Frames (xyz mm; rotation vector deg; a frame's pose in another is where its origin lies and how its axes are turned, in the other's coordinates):
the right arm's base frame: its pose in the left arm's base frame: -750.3 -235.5 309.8 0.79 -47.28 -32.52
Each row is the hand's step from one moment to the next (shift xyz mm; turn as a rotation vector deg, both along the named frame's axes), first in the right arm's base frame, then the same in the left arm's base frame.
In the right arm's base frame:
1: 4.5 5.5 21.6 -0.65 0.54 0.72
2: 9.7 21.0 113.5 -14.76 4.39 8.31
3: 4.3 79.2 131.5 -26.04 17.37 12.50
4: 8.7 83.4 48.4 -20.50 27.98 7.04
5: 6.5 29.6 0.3 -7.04 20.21 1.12
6: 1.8 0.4 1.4 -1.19 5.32 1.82
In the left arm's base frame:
1: -10.0 6.9 19.2 -0.60 0.92 0.17
2: -64.0 36.3 89.4 -11.68 12.55 -3.49
3: -52.0 92.2 111.3 -14.56 29.91 -5.45
4: 10.3 76.7 58.2 -2.75 35.16 -2.97
5: 17.3 22.1 11.4 4.97 20.84 0.49
6: 0.2 -0.2 2.3 0.60 5.48 1.64

